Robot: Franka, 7 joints.
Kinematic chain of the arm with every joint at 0, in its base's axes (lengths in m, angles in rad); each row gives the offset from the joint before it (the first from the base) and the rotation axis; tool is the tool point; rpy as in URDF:
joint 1: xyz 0 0 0.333 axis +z
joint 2: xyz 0 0 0 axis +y
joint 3: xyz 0 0 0.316 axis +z
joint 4: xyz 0.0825 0 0 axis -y
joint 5: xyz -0.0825 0 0.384 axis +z
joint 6: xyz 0 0 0 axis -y
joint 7: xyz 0.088 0 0 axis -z
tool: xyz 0 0 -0.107 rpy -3.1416 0 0
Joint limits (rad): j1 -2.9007..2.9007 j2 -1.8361..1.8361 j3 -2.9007..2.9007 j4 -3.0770..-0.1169 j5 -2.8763..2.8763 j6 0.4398..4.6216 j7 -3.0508..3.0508
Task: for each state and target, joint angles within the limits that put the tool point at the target. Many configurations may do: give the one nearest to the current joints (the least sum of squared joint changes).
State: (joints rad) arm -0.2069 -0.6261 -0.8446 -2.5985 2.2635 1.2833 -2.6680
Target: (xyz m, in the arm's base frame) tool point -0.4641 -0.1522 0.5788
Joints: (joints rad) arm -1.1007 -1.1050 -1.3837 -2.3032 2.3881 1.0714 -2.6680
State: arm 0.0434 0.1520 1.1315 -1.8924 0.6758 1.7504 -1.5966
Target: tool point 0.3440 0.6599 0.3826
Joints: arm 0.4060 0.8627 0.9033 -1.3698 0.7134 2.1597 -1.5966
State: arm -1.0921 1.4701 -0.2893 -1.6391 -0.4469 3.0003 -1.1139
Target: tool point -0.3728 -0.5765 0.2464
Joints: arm -1.3811 0.8910 -0.9415 -1.8253 -0.3973 2.9802 -1.1139
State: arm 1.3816 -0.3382 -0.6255 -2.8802 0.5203 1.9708 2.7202
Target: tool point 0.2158 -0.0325 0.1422
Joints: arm 0.9213 0.0919 -1.0886 -2.9410 0.4368 2.1232 2.7202
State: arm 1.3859 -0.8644 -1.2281 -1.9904 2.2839 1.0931 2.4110
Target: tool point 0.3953 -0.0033 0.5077
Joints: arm 1.3134 -0.8654 -1.3709 -2.6337 2.1309 1.0230 2.4110
